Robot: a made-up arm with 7 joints. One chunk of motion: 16 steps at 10 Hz.
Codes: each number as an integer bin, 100 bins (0 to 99) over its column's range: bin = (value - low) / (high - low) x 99, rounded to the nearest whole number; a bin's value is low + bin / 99 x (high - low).
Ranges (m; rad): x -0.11..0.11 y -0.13..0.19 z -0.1..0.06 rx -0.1..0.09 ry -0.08..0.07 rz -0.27..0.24
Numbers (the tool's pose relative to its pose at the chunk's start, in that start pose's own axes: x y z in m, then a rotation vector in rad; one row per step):
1: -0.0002 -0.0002 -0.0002 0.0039 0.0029 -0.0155
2: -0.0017 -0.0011 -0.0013 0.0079 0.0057 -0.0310
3: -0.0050 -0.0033 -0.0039 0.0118 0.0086 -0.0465
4: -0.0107 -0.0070 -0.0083 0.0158 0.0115 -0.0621
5: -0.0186 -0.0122 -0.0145 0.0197 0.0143 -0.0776
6: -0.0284 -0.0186 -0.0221 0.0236 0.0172 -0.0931
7: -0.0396 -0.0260 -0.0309 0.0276 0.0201 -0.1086
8: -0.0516 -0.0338 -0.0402 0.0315 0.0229 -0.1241
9: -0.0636 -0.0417 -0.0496 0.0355 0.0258 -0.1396
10: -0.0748 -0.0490 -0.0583 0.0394 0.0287 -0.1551
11: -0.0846 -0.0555 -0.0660 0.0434 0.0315 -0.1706
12: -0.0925 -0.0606 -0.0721 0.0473 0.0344 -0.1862
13: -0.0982 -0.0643 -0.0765 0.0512 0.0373 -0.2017
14: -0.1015 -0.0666 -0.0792 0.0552 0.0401 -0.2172
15: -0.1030 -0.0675 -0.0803 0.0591 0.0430 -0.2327
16: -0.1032 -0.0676 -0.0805 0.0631 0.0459 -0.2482
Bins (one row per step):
1: 49 40 62 54 55 49
2: 49 40 61 56 57 46
3: 47 39 59 58 58 43
4: 45 38 57 60 60 40
5: 41 36 53 62 62 37
6: 37 34 48 64 64 34
7: 32 32 43 66 66 31
8: 26 30 37 69 68 28
9: 21 27 31 71 70 25
10: 16 25 26 73 72 22
11: 11 23 21 75 74 19
12: 8 21 17 77 76 16
13: 5 20 15 79 77 13
14: 4 20 13 81 79 10
15: 3 19 12 83 81 7
16: 3 19 12 85 83 4

